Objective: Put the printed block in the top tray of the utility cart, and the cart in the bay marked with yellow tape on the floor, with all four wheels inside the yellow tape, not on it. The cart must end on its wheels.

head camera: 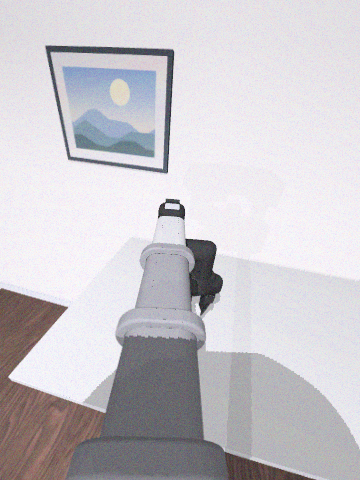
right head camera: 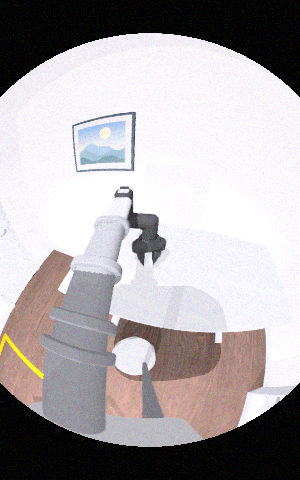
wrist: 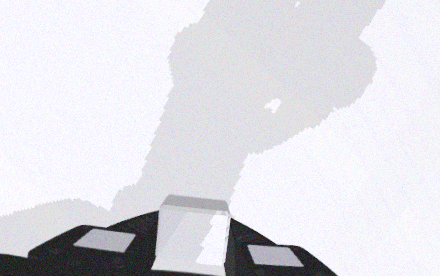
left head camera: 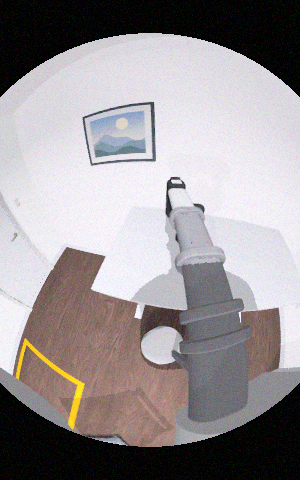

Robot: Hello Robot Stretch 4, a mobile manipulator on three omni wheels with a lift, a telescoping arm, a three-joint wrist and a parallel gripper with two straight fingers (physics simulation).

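Note:
My gripper [head camera: 204, 303] [right head camera: 149, 259] [wrist: 193, 232] points down over the white table [head camera: 310, 320] [right head camera: 250, 280] and is shut on the printed block [wrist: 190, 237], a pale, light grey block between the two dark fingers in the wrist view. The arm hides the gripper in the left head view. The height of the block above the table is hard to tell. The yellow tape of the bay [left head camera: 77, 406] [right head camera: 23, 360] lies on the wooden floor at the lower left, partly out of view. I cannot identify the utility cart with certainty.
A round white disc [left head camera: 161, 346] [right head camera: 135, 356] is near the table's front, below the arm. A pale object [right head camera: 265, 407] is cut off at the lower right. A framed picture [head camera: 110, 105] [left head camera: 120, 134] [right head camera: 105, 142] hangs on the wall behind the table.

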